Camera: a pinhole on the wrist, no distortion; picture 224 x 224 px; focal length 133.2 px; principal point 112.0 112.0 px. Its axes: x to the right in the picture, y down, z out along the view. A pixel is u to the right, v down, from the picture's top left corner.
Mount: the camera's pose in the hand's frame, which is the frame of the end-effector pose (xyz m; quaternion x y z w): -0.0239 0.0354 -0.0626 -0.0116 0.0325 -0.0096 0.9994
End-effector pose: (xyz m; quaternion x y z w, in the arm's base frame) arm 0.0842 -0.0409 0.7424 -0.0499 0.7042 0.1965 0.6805
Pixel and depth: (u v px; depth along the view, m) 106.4 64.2 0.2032
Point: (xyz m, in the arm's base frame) 0.2303 -0.0259 0.7561
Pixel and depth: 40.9 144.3 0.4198
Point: 0.3939 0.1817 0.9886
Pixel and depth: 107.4 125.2 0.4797
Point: 0.4434 0.1871 0.7715
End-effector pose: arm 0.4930 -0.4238 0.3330 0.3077 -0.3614 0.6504 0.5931
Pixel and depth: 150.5 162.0 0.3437
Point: 0.3055 -0.6010 0.5468
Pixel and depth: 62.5 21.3 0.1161
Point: 0.5378 -0.5041 0.3186
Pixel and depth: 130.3 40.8 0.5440
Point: 0.7136 -0.7735 0.6906
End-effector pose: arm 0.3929 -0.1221 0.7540 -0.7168 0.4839 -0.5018 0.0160
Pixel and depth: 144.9 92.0 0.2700
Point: 0.5443 -0.2582 0.6952
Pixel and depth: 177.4 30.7 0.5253
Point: 0.9213 -0.3693 0.8555
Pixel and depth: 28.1 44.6 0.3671
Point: 0.7168 -0.0324 0.4989
